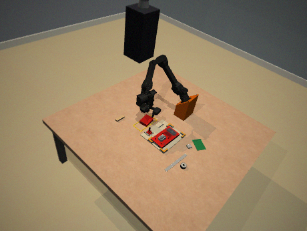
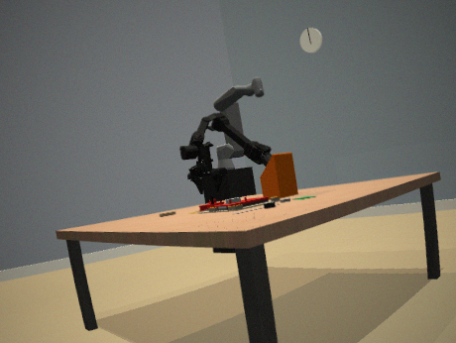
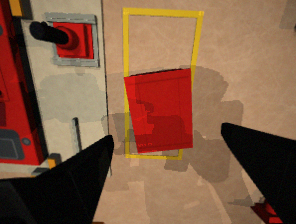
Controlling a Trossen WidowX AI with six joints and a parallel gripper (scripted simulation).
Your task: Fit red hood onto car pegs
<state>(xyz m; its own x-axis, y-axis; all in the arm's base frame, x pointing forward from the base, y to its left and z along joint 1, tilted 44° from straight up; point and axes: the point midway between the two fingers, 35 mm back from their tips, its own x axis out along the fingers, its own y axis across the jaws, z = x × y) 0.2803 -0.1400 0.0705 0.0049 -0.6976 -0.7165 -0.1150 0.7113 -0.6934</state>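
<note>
My gripper tip is 60 mm above the red hood. The rest, counted from my gripper tip: grey strip 390 mm to the left, 140 mm ahead, 70 mm below; then grey engine block 210 mm to the left, 70 mm ahead, 50 mm below; then green card 420 mm to the left, 110 mm behind, 70 mm below.
</note>
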